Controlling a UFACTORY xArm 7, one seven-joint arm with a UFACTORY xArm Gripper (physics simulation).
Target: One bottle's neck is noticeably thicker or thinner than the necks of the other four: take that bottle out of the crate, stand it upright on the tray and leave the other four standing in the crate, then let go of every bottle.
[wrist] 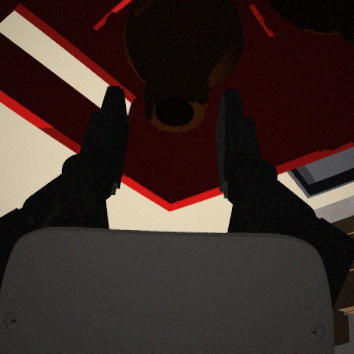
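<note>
My gripper (172,108) is here in the scene, and along with it I can see a dark brown bottle (180,58).
</note>
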